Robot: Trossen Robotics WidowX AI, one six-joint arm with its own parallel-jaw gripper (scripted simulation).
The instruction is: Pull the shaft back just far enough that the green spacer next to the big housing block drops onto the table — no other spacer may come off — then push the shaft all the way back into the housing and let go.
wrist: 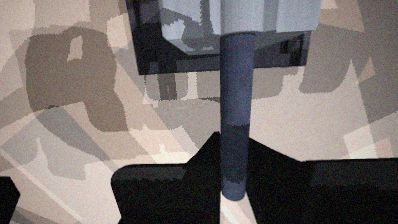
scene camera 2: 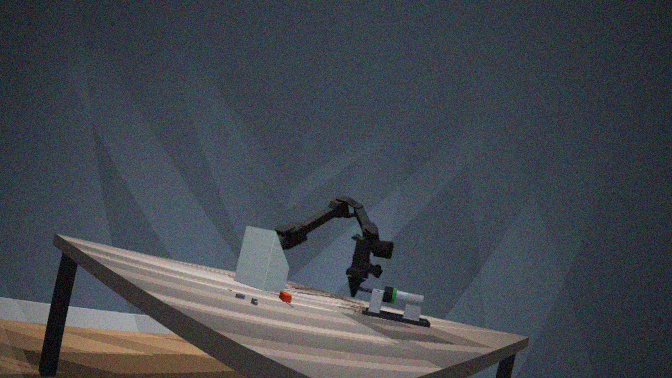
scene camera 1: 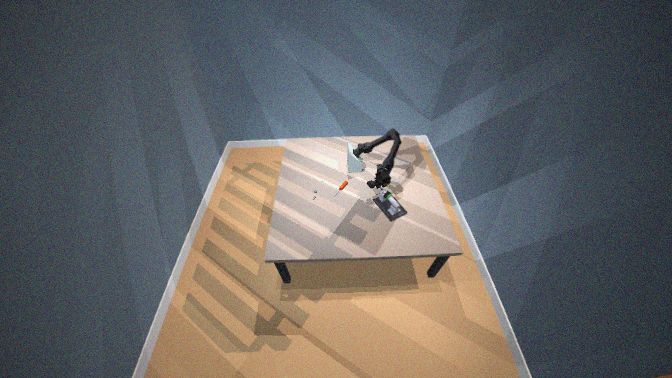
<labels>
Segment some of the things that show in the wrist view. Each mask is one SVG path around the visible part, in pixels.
My gripper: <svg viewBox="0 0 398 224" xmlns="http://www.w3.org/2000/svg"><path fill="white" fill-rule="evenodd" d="M0 177L0 224L9 224L20 194L10 176ZM249 137L246 192L256 224L398 224L398 158L324 159L300 162ZM220 132L215 131L200 150L186 163L131 164L114 172L111 177L111 188L121 215L121 219L117 224L220 224Z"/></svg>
A dark blue shaft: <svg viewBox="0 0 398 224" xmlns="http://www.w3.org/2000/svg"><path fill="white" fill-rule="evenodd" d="M255 33L238 32L220 36L221 193L231 201L240 201L246 194Z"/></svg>
</labels>
